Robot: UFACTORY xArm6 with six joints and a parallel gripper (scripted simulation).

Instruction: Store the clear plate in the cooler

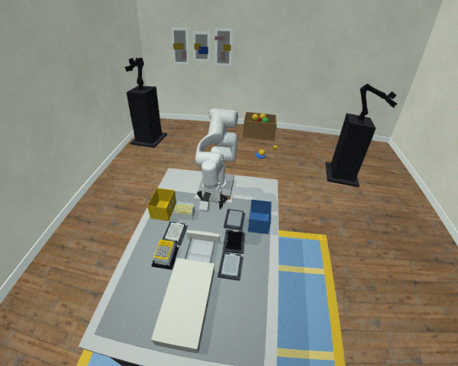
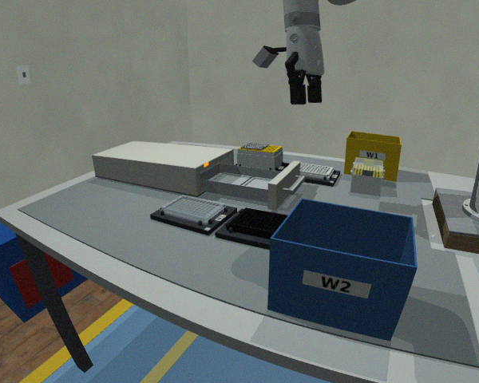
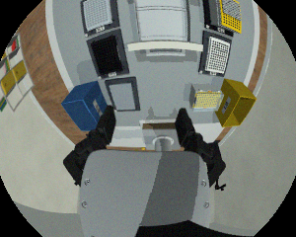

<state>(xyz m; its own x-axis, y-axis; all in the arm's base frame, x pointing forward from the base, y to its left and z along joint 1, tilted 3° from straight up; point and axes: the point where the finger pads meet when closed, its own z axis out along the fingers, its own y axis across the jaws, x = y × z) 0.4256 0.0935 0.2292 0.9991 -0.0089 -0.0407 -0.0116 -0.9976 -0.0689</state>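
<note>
The clear plate is 200 mm ahead of my hand, 160 mm to the left of it and 240 mm below it. The rest, counted from my hand: white well plate (70 mm ahead, 230 mm to the right, 240 mm below); black plate (20 mm ahead, 140 mm to the left, 240 mm below); drawer (170 mm ahead, 30 mm to the right, 230 mm below).
</note>
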